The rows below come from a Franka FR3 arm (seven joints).
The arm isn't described. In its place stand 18 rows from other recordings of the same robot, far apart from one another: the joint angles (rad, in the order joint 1, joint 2, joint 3, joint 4, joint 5, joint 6, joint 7), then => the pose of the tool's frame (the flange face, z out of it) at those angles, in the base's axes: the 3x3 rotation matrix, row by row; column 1 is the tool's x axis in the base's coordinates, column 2 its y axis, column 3 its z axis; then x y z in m.
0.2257, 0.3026, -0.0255, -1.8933, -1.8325, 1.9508, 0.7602 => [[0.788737 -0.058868 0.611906], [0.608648 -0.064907 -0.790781], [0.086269 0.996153 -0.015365]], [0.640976 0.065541 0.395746]
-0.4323, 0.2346, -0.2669, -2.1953, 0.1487, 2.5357, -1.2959 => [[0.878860 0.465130 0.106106], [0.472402 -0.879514 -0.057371], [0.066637 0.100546 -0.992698]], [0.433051 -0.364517 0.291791]
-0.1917, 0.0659, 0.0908, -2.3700, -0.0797, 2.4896, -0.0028 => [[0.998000 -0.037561 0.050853], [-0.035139 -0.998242 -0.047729], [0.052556 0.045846 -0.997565]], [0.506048 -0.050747 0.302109]
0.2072, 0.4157, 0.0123, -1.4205, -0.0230, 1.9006, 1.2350 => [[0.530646 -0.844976 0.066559], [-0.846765 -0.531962 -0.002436], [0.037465 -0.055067 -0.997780]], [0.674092 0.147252 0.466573]
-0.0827, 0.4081, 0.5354, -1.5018, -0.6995, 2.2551, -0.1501 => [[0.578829 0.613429 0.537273], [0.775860 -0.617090 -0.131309], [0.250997 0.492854 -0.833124]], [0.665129 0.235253 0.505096]
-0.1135, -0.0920, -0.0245, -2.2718, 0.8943, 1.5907, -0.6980 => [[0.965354 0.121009 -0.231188], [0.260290 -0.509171 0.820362], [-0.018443 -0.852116 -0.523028]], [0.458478 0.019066 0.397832]
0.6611, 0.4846, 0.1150, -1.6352, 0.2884, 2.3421, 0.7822 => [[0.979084 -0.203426 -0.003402], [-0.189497 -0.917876 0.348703], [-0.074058 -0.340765 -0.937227]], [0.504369 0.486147 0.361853]
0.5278, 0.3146, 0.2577, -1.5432, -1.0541, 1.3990, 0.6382 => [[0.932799 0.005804 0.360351], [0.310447 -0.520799 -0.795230], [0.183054 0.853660 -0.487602]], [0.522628 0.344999 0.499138]
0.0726, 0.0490, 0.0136, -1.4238, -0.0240, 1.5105, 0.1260 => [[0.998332 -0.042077 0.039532], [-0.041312 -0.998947 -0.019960], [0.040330 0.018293 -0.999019]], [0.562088 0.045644 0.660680]
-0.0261, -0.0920, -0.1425, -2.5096, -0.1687, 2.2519, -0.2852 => [[0.955495 0.237466 -0.175043], [0.224720 -0.970291 -0.089648], [-0.191131 0.046323 -0.980471]], [0.431806 -0.077546 0.301956]
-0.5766, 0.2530, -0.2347, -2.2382, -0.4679, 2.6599, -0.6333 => [[0.970357 0.238025 -0.041845], [0.210529 -0.917558 -0.337290], [-0.118678 0.318482 -0.940470]], [0.395127 -0.396704 0.273162]
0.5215, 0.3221, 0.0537, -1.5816, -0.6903, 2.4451, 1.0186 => [[0.724406 -0.036020 0.688431], [-0.023309 -0.999343 -0.027760], [0.688979 0.004063 -0.724770]], [0.589392 0.375309 0.513279]
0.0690, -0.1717, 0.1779, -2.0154, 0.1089, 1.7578, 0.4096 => [[0.975966 -0.192121 -0.102856], [-0.187438 -0.980818 0.053500], [-0.111162 -0.032935 -0.993256]], [0.479954 0.135410 0.519047]
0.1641, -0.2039, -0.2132, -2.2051, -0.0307, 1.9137, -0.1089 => [[0.992911 0.076499 -0.090968], [0.078431 -0.996760 0.017858], [-0.089308 -0.024866 -0.995694]], [0.478278 -0.028972 0.457306]
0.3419, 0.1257, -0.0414, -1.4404, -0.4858, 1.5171, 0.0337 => [[0.969599 0.226623 0.092299], [0.243246 -0.851608 -0.464322], [-0.026623 0.472658 -0.880844]], [0.576237 0.125802 0.622522]
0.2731, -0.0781, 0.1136, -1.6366, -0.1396, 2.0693, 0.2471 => [[0.848688 0.168693 0.501270], [0.158211 -0.985346 0.063735], [0.504676 0.025216 -0.862940]], [0.529326 0.210958 0.691637]
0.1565, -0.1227, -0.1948, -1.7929, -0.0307, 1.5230, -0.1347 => [[0.983832 0.099273 -0.149060], [0.100133 -0.994973 -0.001742], [-0.148483 -0.013212 -0.988827]], [0.504741 -0.027906 0.580697]
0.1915, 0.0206, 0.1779, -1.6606, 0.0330, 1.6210, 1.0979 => [[0.742398 -0.666400 -0.068957], [-0.667293 -0.744690 0.012540], [-0.059708 0.036705 -0.997541]], [0.522332 0.204889 0.575070]
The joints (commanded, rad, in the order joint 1, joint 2, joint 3, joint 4, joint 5, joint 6, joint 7), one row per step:
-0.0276, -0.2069, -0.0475, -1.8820, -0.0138, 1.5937, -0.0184
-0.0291, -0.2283, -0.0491, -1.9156, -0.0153, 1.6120, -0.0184
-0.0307, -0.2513, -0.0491, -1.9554, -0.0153, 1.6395, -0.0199
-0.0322, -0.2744, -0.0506, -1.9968, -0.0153, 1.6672, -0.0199
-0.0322, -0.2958, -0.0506, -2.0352, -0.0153, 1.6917, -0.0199
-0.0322, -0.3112, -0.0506, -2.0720, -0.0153, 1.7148, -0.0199
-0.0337, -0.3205, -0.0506, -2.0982, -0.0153, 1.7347, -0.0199
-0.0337, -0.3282, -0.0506, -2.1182, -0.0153, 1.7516, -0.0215
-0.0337, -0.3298, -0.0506, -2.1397, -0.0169, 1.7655, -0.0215
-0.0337, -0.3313, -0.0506, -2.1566, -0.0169, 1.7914, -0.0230
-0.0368, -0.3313, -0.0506, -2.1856, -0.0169, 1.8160, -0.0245
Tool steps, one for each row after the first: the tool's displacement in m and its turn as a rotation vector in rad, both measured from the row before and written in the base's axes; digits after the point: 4 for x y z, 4 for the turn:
-0.0059, -0.0014, -0.0040, -0.0006, -0.0060, -0.0025
-0.0058, -0.0004, -0.0056, 0.0004, -0.0107, 0.0005
-0.0061, -0.0010, -0.0065, 0.0008, -0.0095, -0.0024
-0.0058, 0.0005, -0.0063, 0.0005, -0.0075, 0.0006
-0.0045, 0.0005, -0.0085, 0.0007, -0.0017, 0.0006
-0.0027, -0.0004, -0.0066, 0.0003, -0.0030, -0.0011
-0.0020, 0.0002, -0.0046, 0.0001, -0.0046, 0.0019
-0.0013, 0.0001, -0.0084, -0.0009, 0.0061, 0.0007
0.0005, 0.0001, -0.0052, -0.0006, -0.0105, 0.0018
-0.0012, -0.0011, -0.0117, 0.0005, 0.0044, -0.0011

